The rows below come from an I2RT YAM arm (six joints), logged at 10 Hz.
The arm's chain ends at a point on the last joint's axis. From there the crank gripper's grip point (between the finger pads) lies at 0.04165 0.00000 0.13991 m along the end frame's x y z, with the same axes.
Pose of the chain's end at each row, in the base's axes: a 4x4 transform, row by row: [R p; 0 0 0 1], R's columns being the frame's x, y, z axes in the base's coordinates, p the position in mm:
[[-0.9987 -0.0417 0.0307 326.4], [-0.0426 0.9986 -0.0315 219.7], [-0.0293 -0.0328 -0.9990 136.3], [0 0 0 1]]
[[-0.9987 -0.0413 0.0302 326.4], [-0.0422 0.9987 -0.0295 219.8], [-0.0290 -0.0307 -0.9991 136.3], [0 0 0 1]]
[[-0.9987 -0.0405 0.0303 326.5], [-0.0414 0.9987 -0.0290 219.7], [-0.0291 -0.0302 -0.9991 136.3], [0 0 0 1]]
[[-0.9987 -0.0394 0.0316 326.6], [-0.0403 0.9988 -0.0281 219.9], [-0.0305 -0.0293 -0.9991 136.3], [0 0 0 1]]
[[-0.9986 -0.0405 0.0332 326.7], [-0.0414 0.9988 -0.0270 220.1], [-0.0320 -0.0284 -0.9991 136.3], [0 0 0 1]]
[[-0.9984 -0.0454 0.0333 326.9], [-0.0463 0.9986 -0.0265 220.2], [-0.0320 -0.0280 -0.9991 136.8], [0 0 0 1]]
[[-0.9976 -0.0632 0.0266 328.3], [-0.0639 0.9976 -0.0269 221.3], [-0.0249 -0.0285 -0.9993 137.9], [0 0 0 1]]
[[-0.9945 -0.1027 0.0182 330.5], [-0.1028 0.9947 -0.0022 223.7], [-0.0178 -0.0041 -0.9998 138.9], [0 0 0 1]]
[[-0.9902 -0.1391 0.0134 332.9], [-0.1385 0.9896 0.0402 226.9], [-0.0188 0.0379 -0.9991 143.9], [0 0 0 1]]
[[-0.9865 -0.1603 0.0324 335.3], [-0.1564 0.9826 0.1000 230.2], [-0.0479 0.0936 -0.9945 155.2], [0 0 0 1]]
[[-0.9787 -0.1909 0.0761 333.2], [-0.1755 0.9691 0.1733 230.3], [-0.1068 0.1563 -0.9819 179.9], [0 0 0 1]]
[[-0.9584 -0.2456 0.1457 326.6], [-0.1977 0.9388 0.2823 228.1], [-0.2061 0.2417 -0.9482 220.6], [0 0 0 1]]
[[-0.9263 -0.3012 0.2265 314.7], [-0.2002 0.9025 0.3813 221.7], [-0.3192 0.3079 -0.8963 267.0], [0 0 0 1]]
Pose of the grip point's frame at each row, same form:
[[-0.9987 -0.0417 0.0307 289.1], [-0.0426 0.9986 -0.0315 213.5], [-0.0293 -0.0328 -0.9990 -4.7], [0 0 0 1]]
[[-0.9987 -0.0413 0.0302 289.0], [-0.0422 0.9987 -0.0295 213.9], [-0.0290 -0.0307 -0.9991 -4.7], [0 0 0 1]]
[[-0.9987 -0.0405 0.0303 289.1], [-0.0414 0.9987 -0.0290 213.9], [-0.0291 -0.0302 -0.9991 -4.7], [0 0 0 1]]
[[-0.9987 -0.0394 0.0316 289.4], [-0.0403 0.9988 -0.0281 214.3], [-0.0305 -0.0293 -0.9991 -4.8], [0 0 0 1]]
[[-0.9986 -0.0405 0.0332 289.8], [-0.0414 0.9988 -0.0270 214.6], [-0.0320 -0.0284 -0.9991 -4.8], [0 0 0 1]]
[[-0.9984 -0.0454 0.0333 290.0], [-0.0463 0.9986 -0.0265 214.6], [-0.0320 -0.0280 -0.9991 -4.3], [0 0 0 1]]
[[-0.9976 -0.0632 0.0266 290.5], [-0.0639 0.9976 -0.0269 214.9], [-0.0249 -0.0285 -0.9993 -2.9], [0 0 0 1]]
[[-0.9945 -0.1027 0.0182 291.6], [-0.1028 0.9947 -0.0022 219.1], [-0.0178 -0.0041 -0.9998 -1.7], [0 0 0 1]]
[[-0.9902 -0.1391 0.0134 293.5], [-0.1385 0.9896 0.0402 226.8], [-0.0188 0.0379 -0.9991 3.3], [0 0 0 1]]
[[-0.9865 -0.1603 0.0324 298.7], [-0.1564 0.9826 0.1000 237.7], [-0.0479 0.0936 -0.9945 14.1], [0 0 0 1]]
[[-0.9787 -0.1909 0.0761 303.1], [-0.1755 0.9691 0.1733 247.2], [-0.1068 0.1563 -0.9819 38.1], [0 0 0 1]]
[[-0.9584 -0.2456 0.1457 307.1], [-0.1977 0.9388 0.2823 259.4], [-0.2061 0.2417 -0.9482 79.4], [0 0 0 1]]
[[-0.9263 -0.3012 0.2265 307.8], [-0.2002 0.9025 0.3813 266.7], [-0.3192 0.3079 -0.8963 128.3], [0 0 0 1]]

